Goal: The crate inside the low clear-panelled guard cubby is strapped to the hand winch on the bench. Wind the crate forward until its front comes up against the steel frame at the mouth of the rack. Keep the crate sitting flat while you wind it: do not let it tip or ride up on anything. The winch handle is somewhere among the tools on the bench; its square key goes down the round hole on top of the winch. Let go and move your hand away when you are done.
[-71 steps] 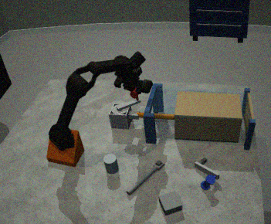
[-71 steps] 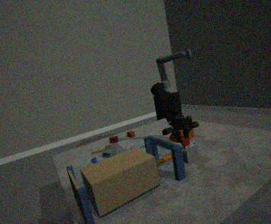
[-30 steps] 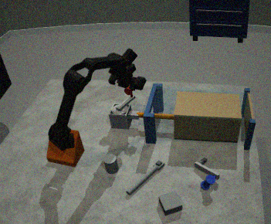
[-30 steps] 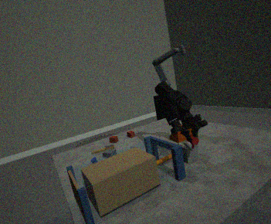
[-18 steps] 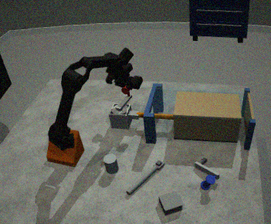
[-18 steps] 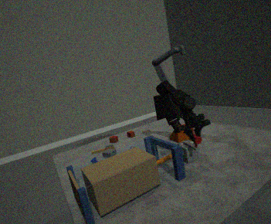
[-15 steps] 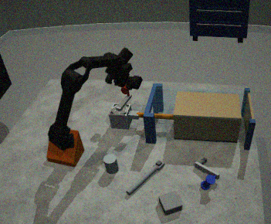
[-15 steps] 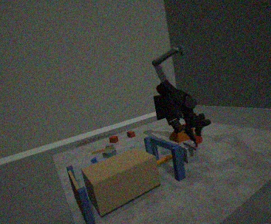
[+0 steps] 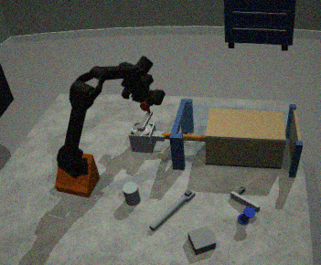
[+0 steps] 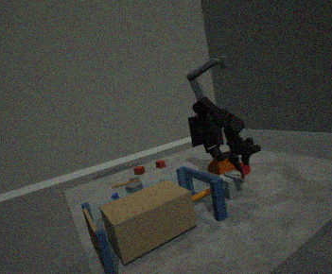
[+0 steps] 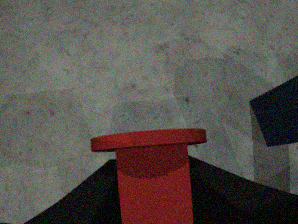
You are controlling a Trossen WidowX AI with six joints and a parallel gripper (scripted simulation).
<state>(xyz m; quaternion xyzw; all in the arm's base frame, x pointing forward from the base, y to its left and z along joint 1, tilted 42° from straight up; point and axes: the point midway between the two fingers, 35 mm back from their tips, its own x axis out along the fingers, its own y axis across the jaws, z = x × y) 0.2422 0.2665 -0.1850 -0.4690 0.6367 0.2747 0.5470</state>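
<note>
My gripper tip is 50 mm to the left of the winch handle with red knob, 30 mm above it and 10 mm past it. Also, from my gripper tip: red handle: 20 mm to the right, 10 mm behind; blue knob: 510 mm to the right, 380 mm ahead, 100 mm below; grey winch: 120 mm to the right, 100 mm below, 40 mm behind.
</note>
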